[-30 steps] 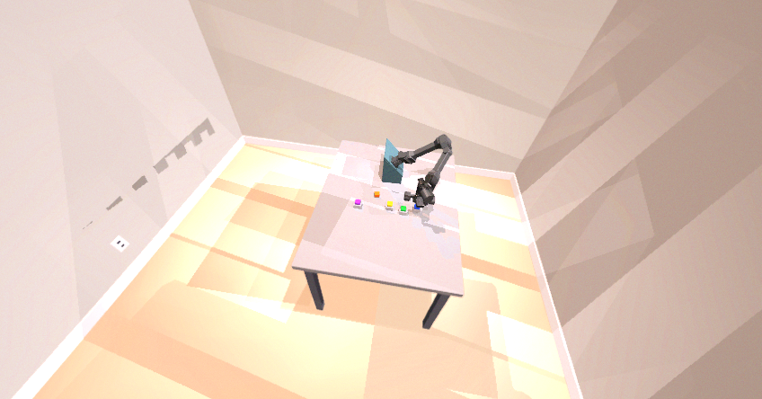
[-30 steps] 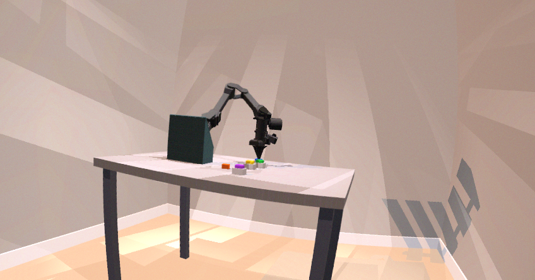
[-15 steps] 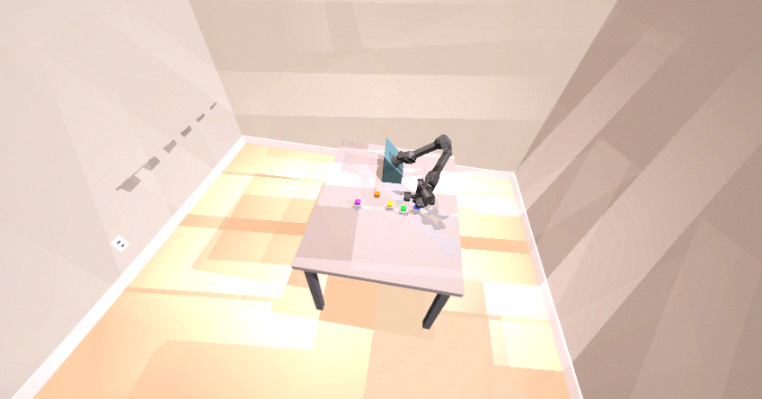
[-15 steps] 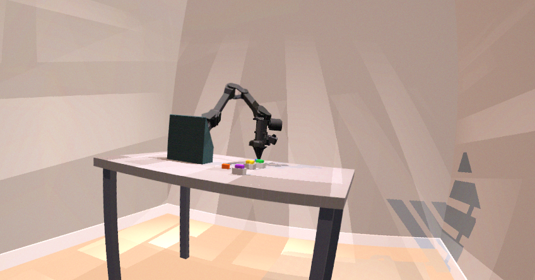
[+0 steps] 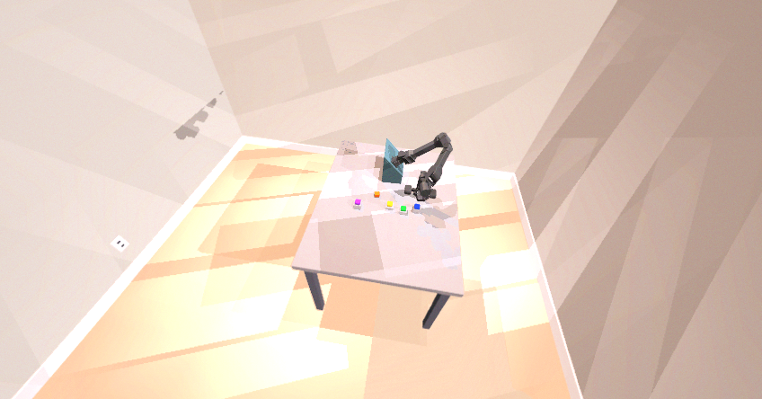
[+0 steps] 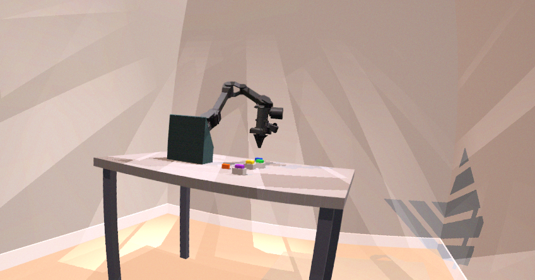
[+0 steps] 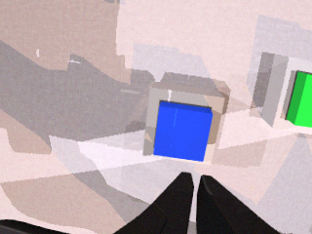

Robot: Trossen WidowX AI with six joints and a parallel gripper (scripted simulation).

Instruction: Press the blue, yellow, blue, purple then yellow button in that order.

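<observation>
Now: gripper tip 60 mm above the blue button. Round my gripper tip: orange block 80 mm behind, 260 mm to the right, 80 mm below; green button 30 mm ahead, 80 mm to the right, 60 mm below; yellow button 10 mm ahead, 170 mm to the right, 60 mm below.
</observation>
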